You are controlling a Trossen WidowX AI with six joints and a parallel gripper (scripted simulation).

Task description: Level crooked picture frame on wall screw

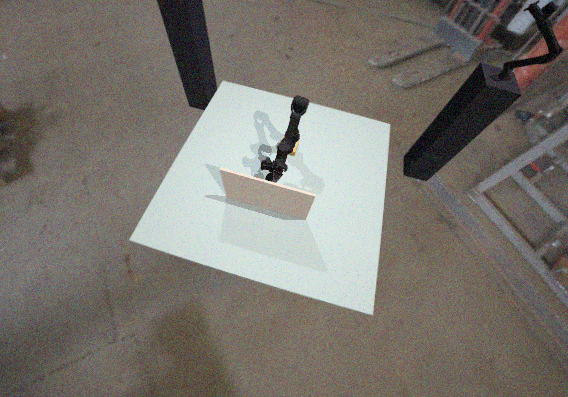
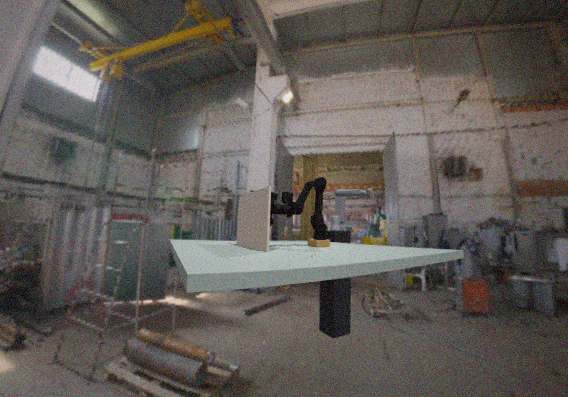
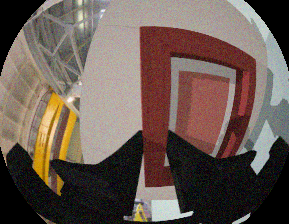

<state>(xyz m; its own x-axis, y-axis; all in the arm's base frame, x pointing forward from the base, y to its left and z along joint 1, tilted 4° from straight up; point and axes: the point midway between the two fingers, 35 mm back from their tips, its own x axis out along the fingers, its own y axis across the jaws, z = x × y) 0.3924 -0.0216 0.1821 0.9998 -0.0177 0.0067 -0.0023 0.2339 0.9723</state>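
Right now my gripper tip is 10 mm short of the picture frame, 20 mm to the left of it and 50 mm above it. From my gripper tip the other things lie so: wall panel: 20 mm ahead, 20 mm to the right, 60 mm below.
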